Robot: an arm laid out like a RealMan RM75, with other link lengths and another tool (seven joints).
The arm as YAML. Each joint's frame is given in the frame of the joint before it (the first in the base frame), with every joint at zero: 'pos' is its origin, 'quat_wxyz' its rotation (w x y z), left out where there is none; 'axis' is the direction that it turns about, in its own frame. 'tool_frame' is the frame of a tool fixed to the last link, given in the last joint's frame.
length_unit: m
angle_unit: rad
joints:
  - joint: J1
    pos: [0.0, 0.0, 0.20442]
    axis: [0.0, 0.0, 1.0]
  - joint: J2
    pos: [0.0, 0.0, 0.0]
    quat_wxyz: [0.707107, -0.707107, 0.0, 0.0]
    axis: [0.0, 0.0, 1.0]
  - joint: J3
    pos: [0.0, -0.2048, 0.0]
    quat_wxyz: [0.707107, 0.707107, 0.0, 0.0]
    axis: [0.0, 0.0, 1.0]
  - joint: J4
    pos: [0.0, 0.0, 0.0]
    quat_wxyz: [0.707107, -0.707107, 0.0, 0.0]
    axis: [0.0, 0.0, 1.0]
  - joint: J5
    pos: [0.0, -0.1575, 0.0]
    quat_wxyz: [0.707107, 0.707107, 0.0, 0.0]
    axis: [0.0, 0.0, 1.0]
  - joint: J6
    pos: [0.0, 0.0, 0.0]
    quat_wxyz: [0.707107, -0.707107, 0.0, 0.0]
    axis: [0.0, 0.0, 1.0]
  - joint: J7
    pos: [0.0, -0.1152, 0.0]
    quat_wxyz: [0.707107, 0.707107, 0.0, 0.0]
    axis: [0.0, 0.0, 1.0]
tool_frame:
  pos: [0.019, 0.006, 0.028]
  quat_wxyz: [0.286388, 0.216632, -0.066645, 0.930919]
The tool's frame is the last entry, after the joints.
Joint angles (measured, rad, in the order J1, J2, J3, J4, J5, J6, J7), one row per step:
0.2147 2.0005 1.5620 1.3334 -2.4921 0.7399 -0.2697
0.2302 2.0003 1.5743 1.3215 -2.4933 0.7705 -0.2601
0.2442 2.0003 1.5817 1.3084 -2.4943 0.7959 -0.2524
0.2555 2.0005 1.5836 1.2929 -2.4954 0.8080 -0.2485
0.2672 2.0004 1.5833 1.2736 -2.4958 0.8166 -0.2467
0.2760 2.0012 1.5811 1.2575 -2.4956 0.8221 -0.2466
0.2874 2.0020 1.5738 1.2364 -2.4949 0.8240 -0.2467
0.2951 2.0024 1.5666 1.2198 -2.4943 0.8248 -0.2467
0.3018 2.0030 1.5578 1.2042 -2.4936 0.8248 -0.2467
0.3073 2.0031 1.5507 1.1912 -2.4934 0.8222 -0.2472
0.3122 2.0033 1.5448 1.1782 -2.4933 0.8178 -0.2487
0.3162 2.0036 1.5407 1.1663 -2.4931 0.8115 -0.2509
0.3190 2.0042 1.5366 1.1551 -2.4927 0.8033 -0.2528
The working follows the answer.
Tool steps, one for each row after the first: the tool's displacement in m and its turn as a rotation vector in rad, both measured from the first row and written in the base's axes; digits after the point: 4 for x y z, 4 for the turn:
0.0006 -0.0001 -0.0007 -0.0175 0.0048 -0.0215
0.0012 -0.0006 -0.0021 -0.0359 0.0078 -0.0399
0.0022 -0.0008 -0.0039 -0.0497 0.0078 -0.0519
0.0035 -0.0012 -0.0061 -0.0646 0.0060 -0.0631
0.0045 -0.0017 -0.0084 -0.0780 0.0044 -0.0709
0.0054 -0.0023 -0.0119 -0.0946 0.0012 -0.0767
0.0064 -0.0031 -0.0147 -0.1082 -0.0021 -0.0817
0.0072 -0.0041 -0.0177 -0.1221 -0.0055 -0.0858
0.0081 -0.0046 -0.0198 -0.1312 -0.0094 -0.0877
0.0091 -0.0049 -0.0217 -0.1380 -0.0135 -0.0891
0.0101 -0.0049 -0.0230 -0.1415 -0.0170 -0.0896
0.0111 -0.0050 -0.0243 -0.1431 -0.0196 -0.0900

Tool pose at each row, in the base's axes (x y z in m, rotation vector in rad; rounded; the steps above come from the unrounded poses):
0.2346 0.2778 -0.0045 0.7766 2.2562 0.9130
0.2352 0.2777 -0.0052 0.7945 2.2528 0.8811
0.2358 0.2773 -0.0066 0.8075 2.2496 0.8500
0.2368 0.2770 -0.0084 0.8138 2.2460 0.8280
0.2381 0.2767 -0.0106 0.8176 2.2416 0.8055
0.2391 0.2761 -0.0130 0.8187 2.2390 0.7864
0.2400 0.2756 -0.0165 0.8151 2.2369 0.7647
0.2410 0.2748 -0.0193 0.8121 2.2344 0.7470
0.2418 0.2738 -0.0223 0.8077 2.2323 0.7295
0.2427 0.2733 -0.0244 0.8032 2.2299 0.7188
0.2437 0.2729 -0.0262 0.7989 2.2272 0.7110
0.2447 0.2729 -0.0275 0.7958 2.2247 0.7074
0.2457 0.2729 -0.0288 0.7938 2.2226 0.7060

